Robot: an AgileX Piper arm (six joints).
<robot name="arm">
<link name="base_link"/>
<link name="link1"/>
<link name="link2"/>
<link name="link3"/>
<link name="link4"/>
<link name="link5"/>
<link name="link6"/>
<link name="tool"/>
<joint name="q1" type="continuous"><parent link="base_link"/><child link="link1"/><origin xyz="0 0 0.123" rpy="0 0 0"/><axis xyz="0 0 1"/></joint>
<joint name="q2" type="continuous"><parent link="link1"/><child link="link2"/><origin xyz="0 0 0" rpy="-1.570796 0 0"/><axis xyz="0 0 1"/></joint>
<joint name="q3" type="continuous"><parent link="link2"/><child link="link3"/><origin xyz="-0.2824 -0.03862 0" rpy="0 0 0"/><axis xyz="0 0 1"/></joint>
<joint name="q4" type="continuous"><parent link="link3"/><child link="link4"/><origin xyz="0.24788 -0.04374 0" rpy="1.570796 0 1.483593"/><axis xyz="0 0 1"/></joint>
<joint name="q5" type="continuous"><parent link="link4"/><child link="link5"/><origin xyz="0 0 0" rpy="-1.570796 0 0"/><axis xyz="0 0 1"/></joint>
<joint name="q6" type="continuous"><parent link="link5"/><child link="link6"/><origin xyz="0 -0.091 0" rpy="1.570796 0 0"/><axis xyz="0 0 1"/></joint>
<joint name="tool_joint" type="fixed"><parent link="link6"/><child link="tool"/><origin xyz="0 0 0" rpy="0 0 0"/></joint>
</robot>
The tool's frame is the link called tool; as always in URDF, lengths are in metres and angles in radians. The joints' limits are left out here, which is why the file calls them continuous.
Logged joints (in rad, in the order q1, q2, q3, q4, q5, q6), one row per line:
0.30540, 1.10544, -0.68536, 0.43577, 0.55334, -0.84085
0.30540, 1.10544, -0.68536, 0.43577, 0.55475, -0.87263
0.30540, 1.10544, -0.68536, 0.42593, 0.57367, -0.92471
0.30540, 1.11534, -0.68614, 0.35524, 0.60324, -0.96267
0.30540, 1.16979, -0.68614, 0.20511, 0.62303, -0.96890
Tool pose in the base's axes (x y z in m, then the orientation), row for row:
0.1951, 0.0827, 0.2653, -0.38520, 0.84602, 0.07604, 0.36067
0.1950, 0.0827, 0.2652, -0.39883, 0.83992, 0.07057, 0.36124
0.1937, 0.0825, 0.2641, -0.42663, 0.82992, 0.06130, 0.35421
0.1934, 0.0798, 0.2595, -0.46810, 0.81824, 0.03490, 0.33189
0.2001, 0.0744, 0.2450, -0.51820, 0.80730, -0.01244, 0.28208
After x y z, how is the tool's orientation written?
As a quaternion, x y z w.
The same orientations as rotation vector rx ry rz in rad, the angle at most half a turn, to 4 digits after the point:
-0.9927, 2.1803, 0.1960
-1.0275, 2.1639, 0.1818
-1.1029, 2.1454, 0.1585
-1.2232, 2.1381, 0.0912
-1.3880, 2.1623, -0.0333

